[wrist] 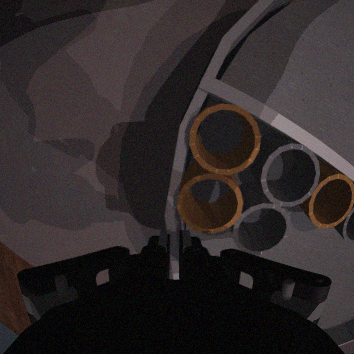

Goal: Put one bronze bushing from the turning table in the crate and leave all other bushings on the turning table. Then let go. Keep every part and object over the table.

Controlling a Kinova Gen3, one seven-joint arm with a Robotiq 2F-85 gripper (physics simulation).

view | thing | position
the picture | my gripper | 174,242
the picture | grey turning table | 283,69
